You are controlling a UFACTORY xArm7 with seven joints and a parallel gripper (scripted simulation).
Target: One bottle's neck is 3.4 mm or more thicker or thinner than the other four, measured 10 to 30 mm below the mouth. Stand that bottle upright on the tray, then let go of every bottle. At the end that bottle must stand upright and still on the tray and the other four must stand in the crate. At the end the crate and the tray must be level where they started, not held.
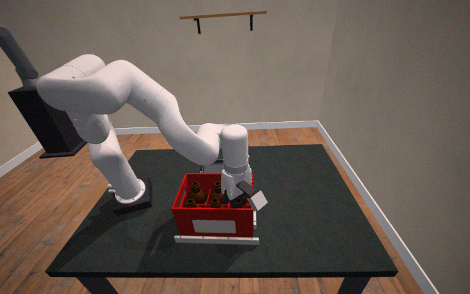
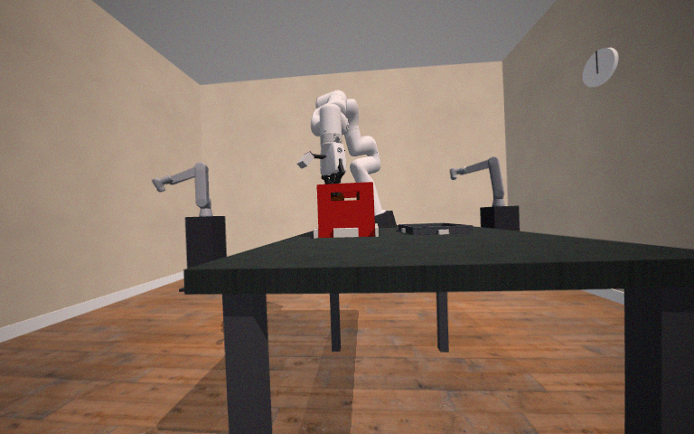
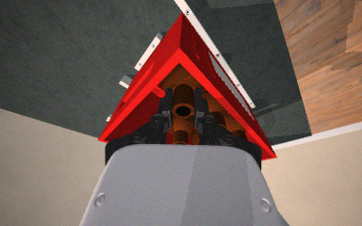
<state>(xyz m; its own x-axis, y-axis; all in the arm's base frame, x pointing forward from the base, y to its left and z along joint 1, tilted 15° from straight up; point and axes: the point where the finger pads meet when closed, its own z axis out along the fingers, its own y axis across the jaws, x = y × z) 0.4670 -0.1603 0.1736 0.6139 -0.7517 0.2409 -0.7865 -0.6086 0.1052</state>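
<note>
The crate is 8 cm behind my hand, 6 cm to the left of it and 8 cm below it. Also, from my hand: tray 5 cm behind, 35 cm to the left, 15 cm below.
</note>
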